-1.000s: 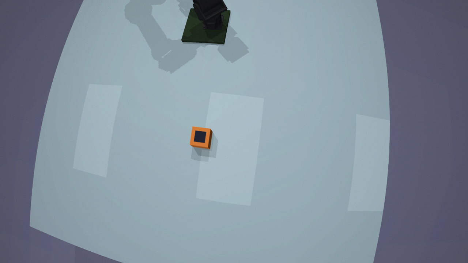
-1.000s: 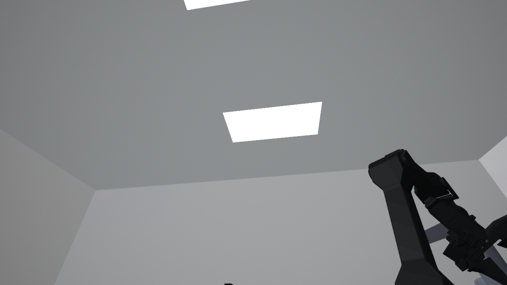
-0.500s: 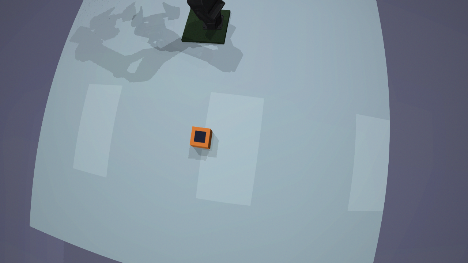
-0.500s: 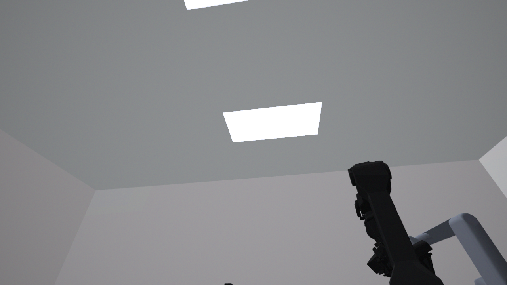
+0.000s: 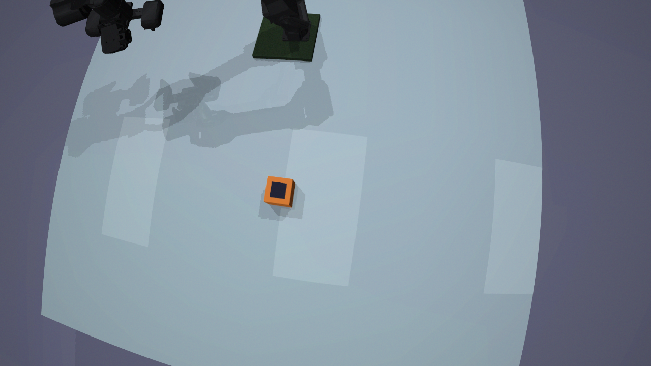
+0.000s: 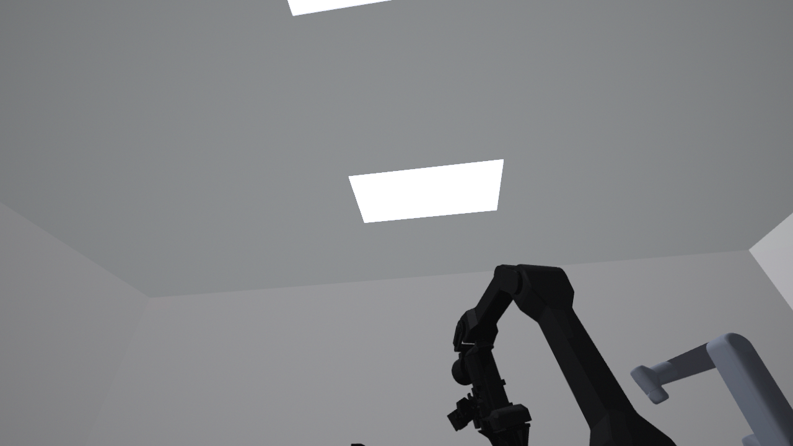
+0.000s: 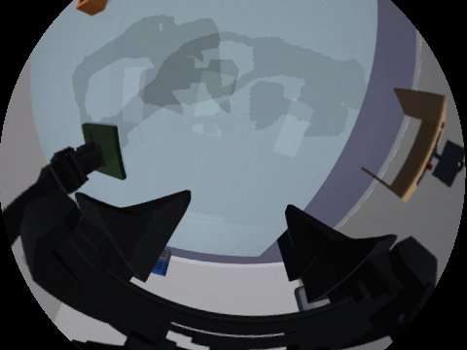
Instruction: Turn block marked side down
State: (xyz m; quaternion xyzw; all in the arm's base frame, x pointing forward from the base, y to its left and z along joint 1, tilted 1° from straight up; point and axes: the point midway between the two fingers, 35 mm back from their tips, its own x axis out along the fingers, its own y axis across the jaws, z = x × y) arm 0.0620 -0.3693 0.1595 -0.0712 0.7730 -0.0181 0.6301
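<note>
The orange block is 34 cm ahead of my gripper tip, 38 cm to the left of it and 11 cm below it.
</note>
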